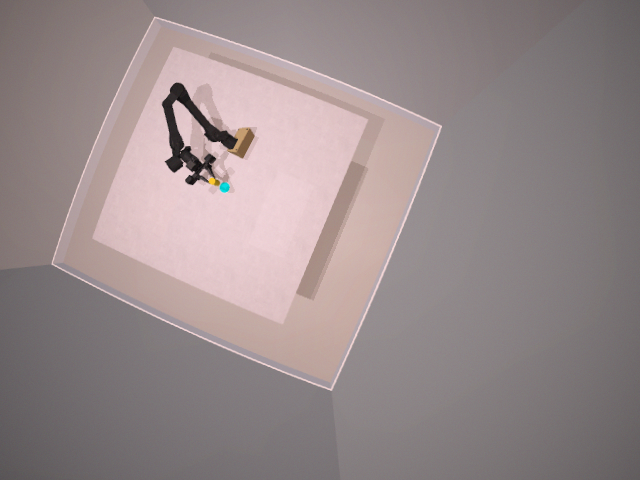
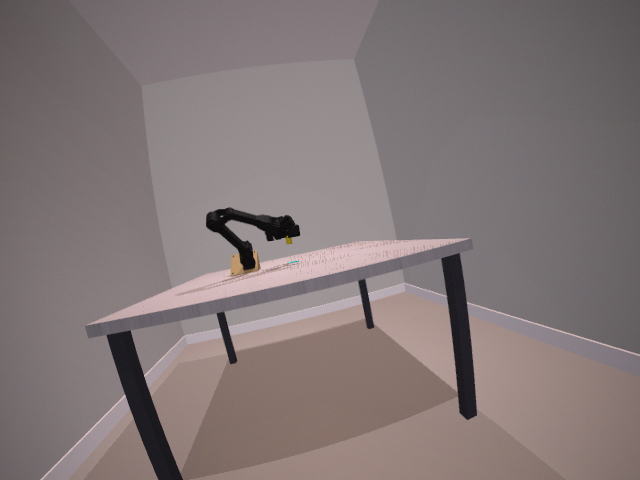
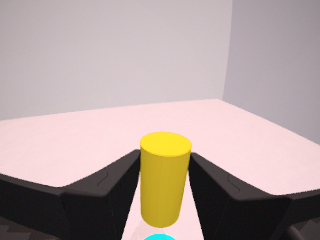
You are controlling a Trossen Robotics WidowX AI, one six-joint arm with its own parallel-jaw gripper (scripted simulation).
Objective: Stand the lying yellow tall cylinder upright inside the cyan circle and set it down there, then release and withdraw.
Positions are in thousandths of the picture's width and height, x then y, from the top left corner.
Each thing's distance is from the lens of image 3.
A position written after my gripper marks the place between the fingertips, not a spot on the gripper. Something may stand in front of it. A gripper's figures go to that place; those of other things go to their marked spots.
my gripper (image 3: 514,656): 10 cm
yellow cylinder (image 3: 514,652): 8 cm
